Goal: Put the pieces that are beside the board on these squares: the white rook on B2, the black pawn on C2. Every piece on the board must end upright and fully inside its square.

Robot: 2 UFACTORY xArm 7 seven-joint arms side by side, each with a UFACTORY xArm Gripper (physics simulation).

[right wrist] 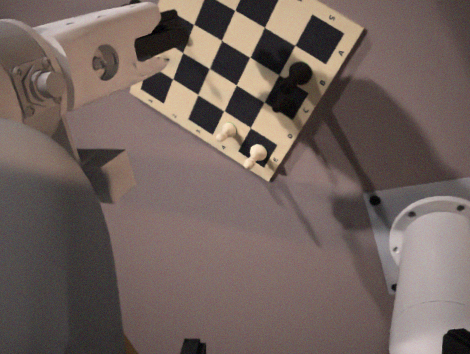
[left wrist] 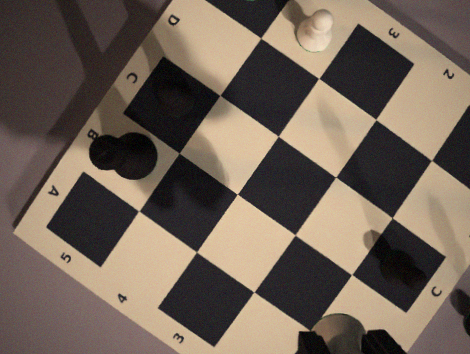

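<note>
My left gripper is shut on the white rook, whose rounded pale end shows between the fingertips. In the left wrist view they appear over the board's B1 area, just beside dark square B2. The rook's height above the board is hard to tell. The black pawn shows partly at the left wrist view's right edge, off the board near C. My right gripper is wide open and empty, away from the board.
A black piece stands on C1. A black pawn stands on B5, and a dark piece seems to be on C5. White pawns stand on E4 and E5. A white arm base is at right.
</note>
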